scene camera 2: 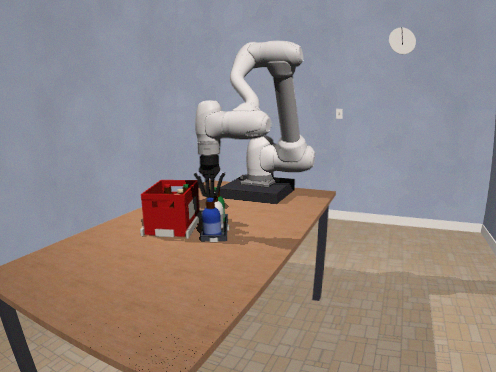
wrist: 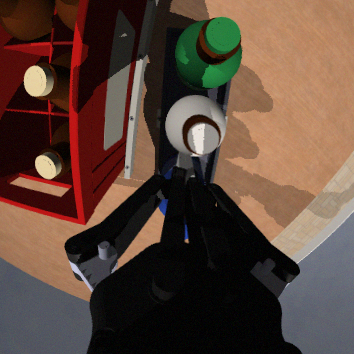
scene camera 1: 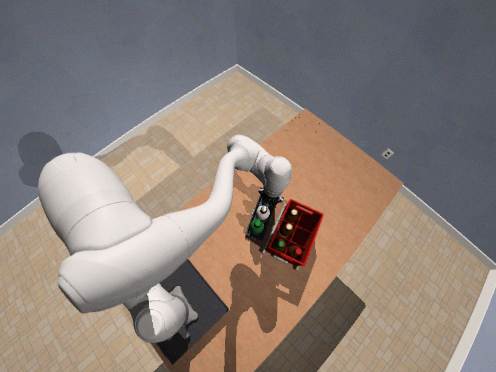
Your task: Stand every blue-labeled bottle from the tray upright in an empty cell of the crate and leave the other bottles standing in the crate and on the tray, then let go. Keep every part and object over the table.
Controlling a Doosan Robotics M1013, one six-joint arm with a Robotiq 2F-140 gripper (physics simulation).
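Frame: origin at the arm's base, x left, y back, z up, level; centimetres.
Seen in the pictures: gripper, fingertip midpoint: (wrist: 182, 161) (scene camera 1: 267, 205); arm's base, link origin: (scene camera 2: 260, 182).
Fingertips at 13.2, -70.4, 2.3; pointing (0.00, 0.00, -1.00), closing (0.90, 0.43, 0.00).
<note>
Pixels of each thing's middle, then the offset from my fingertips to it, as dx, dy, dz. "pt": a spot on its surface instead. Level surfaces: height alone.
- blue-labeled bottle, body centre: (wrist: 181, 192) (scene camera 2: 211, 217) +2.9, -4.2, -0.3
- dark tray, surface spot: (scene camera 2: 214, 239) pt +6.5, -7.7, -7.6
- white-labeled bottle, body centre: (wrist: 194, 124) (scene camera 2: 214, 210) (scene camera 1: 262, 212) -1.6, +4.8, -0.4
- green-labeled bottle, body centre: (wrist: 206, 56) (scene camera 2: 216, 205) (scene camera 1: 257, 226) -5.4, +12.1, -0.4
- red crate, body centre: (wrist: 100, 103) (scene camera 2: 186, 208) (scene camera 1: 282, 223) -12.8, +0.3, +0.1
- light rail, body centre: (wrist: 131, 117) -9.5, -0.4, -5.7
- wooden table, surface height: dz -8.7
The blue-labeled bottle (scene camera 2: 211, 216) (wrist: 164, 206) stands upright at the near end of the dark tray (scene camera 2: 214, 239) (wrist: 172, 55) in the scene camera 2 view; the gripper largely hides it in the wrist view. My gripper (scene camera 2: 209, 195) (wrist: 182, 161) is shut, its fingertips together and empty above the blue bottle, beside the white bottle. The white-labeled bottle (scene camera 1: 263, 212) (wrist: 184, 112) and green-labeled bottle (scene camera 1: 257, 227) (wrist: 200, 70) stand on the tray. The red crate (scene camera 1: 313, 239) (scene camera 2: 167, 215) (wrist: 95, 100) holds two cream-capped bottles, one green-capped and one red-capped; two cells are empty.
The crate stands close alongside the tray, its high wall facing it, with a light rail (wrist: 131, 118) along its base. The wooden table (scene camera 1: 350, 185) (scene camera 2: 150, 280) carries both. The arm's dark base plate (scene camera 1: 210, 300) (scene camera 2: 262, 191) lies farther back in the scene camera 2 view.
</note>
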